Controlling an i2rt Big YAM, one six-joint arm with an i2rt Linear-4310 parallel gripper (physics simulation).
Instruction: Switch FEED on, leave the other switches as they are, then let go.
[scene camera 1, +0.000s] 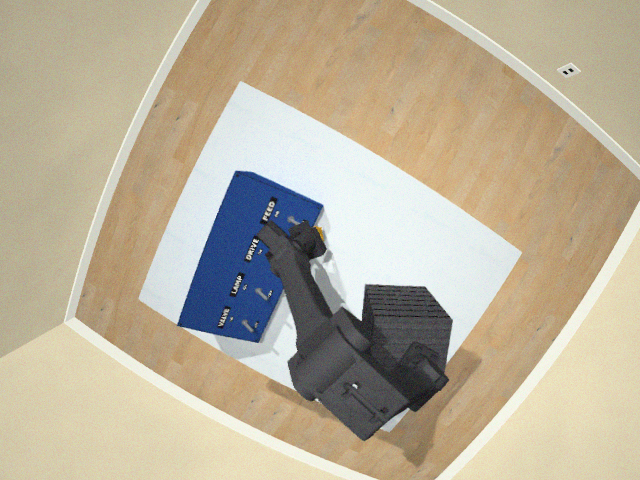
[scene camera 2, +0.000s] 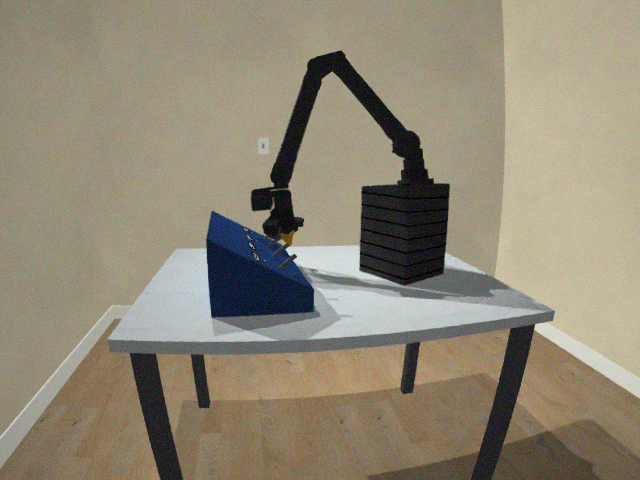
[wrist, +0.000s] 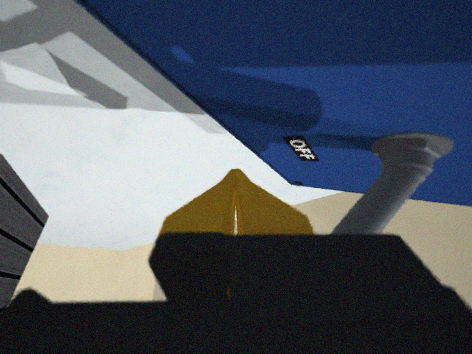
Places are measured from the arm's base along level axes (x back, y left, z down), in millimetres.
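Where they show: gripper, fingertip midpoint: (scene camera 1: 319, 228) (scene camera 2: 289, 245) (wrist: 235, 176); arm's base, link origin: (scene camera 1: 414, 365) (scene camera 2: 415, 184).
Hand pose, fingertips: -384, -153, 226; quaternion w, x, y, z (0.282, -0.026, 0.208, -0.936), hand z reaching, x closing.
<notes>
Things, the pixels of their top centre, and the offset from my fingertips, as dx, dy, dz. "spot": a spot on its surface instead. Level surfaces: height alone.
- FEED lever, top centre: (wrist: 398, 261) (scene camera 1: 295, 223) -66, +14, -63
- FEED name plate, surface spot: (scene camera 1: 268, 210) spot: -149, +19, -61
- LAMP lever, top centre: (scene camera 1: 261, 297) -47, +253, -63
- VALVE lever, top centre: (scene camera 1: 247, 329) -37, +372, -63
- white table, surface height: dz +68
The blue sloped switch box (scene camera 1: 217, 248) (scene camera 2: 248, 284) (wrist: 350, 30) stands on the table. The FEED lever (scene camera 1: 293, 220) (wrist: 380, 200) is grey and leans toward its OFF label (wrist: 301, 148); the gripper body hides its outer end in the wrist view. The FEED name plate (scene camera 1: 268, 210) shows in scene camera 1. My gripper (scene camera 1: 320, 234) (scene camera 2: 287, 242) (wrist: 235, 176) is shut and empty, its yellow fingers low by the box's lower edge, on the OFF side of the FEED lever. I cannot tell whether it touches the lever.
The LAMP lever (scene camera 1: 262, 293) and VALVE lever (scene camera 1: 248, 325) stand farther along the box. The arm hides the DRIVE lever in scene camera 1; its DRIVE plate (scene camera 1: 251, 249) shows. The arm's dark ribbed pedestal (scene camera 1: 408, 320) (scene camera 2: 403, 232) stands on the white table (scene camera 1: 413, 222) (scene camera 2: 361, 315).
</notes>
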